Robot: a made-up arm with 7 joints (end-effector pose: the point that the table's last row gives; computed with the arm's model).
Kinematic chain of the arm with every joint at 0, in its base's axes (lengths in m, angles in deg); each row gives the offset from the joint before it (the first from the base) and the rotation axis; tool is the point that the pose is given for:
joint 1: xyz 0 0 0.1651 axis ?
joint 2: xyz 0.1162 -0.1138 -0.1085 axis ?
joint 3: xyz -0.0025 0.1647 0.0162 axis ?
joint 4: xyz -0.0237 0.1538 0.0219 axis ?
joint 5: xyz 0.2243 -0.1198 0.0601 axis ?
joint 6: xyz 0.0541 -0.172 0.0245 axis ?
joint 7: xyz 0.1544 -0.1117 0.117 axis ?
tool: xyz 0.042 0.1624 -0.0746
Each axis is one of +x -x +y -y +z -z.
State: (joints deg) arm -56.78 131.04 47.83 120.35 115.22 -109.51 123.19
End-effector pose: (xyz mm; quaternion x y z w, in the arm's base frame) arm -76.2 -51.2 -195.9 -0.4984 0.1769 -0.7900 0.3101
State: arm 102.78 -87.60 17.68 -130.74 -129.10 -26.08 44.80
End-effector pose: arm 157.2 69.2 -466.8 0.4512 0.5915 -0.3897 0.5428
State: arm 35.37 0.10 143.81 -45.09 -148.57 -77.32 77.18
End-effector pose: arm 322.3 89.7 574.2 0.8454 0.4675 0.1557 0.2059
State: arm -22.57 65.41 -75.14 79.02 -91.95 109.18 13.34
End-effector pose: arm 93.7 -3.9 132.3 0.1525 -0.3211 0.0108 0.9346
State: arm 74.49 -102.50 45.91 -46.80 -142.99 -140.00 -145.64
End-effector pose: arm 298.1 149.7 -112.9 -0.1868 -0.9674 0.0289 0.1683
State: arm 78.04 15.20 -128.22 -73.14 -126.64 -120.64 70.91
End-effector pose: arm 284.6 -212.2 518.7 0.7922 0.5783 0.1749 0.0859
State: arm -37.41 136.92 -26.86 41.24 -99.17 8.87 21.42
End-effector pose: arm -118.8 -165.4 95.9 0.3189 -0.9476 0.0176 0.0045
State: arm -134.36 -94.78 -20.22 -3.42 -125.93 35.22 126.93
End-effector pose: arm -252.9 135.1 739.3 0.7092 -0.0696 0.6771 0.1836
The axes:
joint 1: -x
joint 2: -y
joint 3: +x
joint 4: -z
joint 5: -x
joint 6: +y
joint 7: -x

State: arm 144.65 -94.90 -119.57 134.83 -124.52 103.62 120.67
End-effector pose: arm 400.3 -69.3 262.9 0.5086 -0.5954 -0.3742 0.4968
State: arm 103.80 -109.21 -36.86 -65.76 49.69 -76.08 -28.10
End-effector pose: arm 164.3 -302.8 -289.5 0.0763 0.5498 0.1181 0.8234
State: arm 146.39 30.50 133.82 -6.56 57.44 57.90 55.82
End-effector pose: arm 557.3 -133.2 277.5 -0.8473 0.3948 0.2072 0.2886
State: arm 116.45 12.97 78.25 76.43 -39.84 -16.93 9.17
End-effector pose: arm -2.8 -377.9 456.1 -0.0955 -0.4342 -0.4343 0.7834
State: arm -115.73 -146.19 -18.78 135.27 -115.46 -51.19 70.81
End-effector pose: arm 362.8 -216.4 -55.4 -0.0629 0.2485 -0.3756 0.8906
